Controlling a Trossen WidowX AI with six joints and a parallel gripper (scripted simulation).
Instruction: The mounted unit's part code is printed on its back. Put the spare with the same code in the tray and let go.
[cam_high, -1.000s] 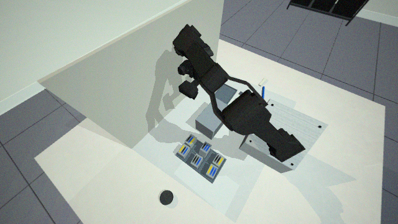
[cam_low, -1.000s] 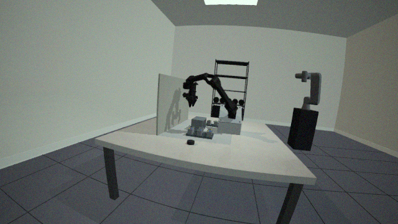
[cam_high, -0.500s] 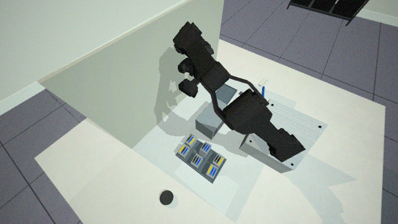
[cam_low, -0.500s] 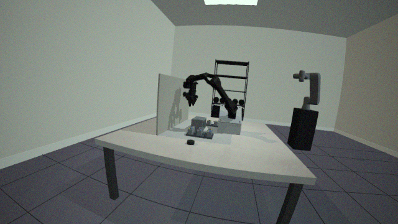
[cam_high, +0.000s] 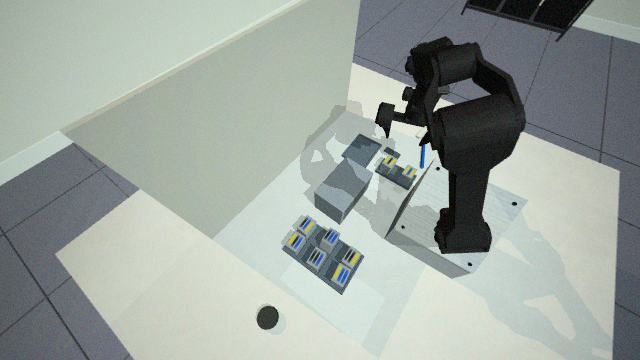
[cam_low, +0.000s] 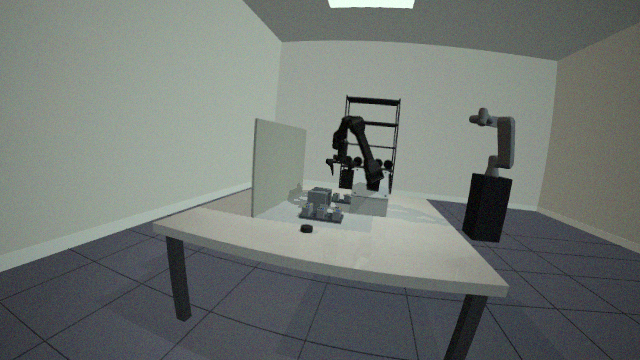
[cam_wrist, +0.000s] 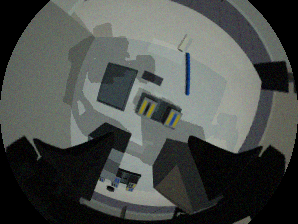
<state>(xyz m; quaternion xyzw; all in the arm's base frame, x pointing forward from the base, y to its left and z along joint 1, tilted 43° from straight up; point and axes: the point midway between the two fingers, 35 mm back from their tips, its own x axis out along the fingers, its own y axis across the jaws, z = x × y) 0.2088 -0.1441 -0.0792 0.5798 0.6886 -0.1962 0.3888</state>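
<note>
Right now my gripper tip is 6 cm past the grey spare, 1 cm to the left of it and 13 cm above it. Round my gripper tip: grey holder 2 cm behind, 1 cm to the right, 16 cm below; dark flat tray 12 cm ahead, 3 cm to the right, 16 cm below; striped spare 1 cm ahead, 1 cm to the right, 13 cm below.
</note>
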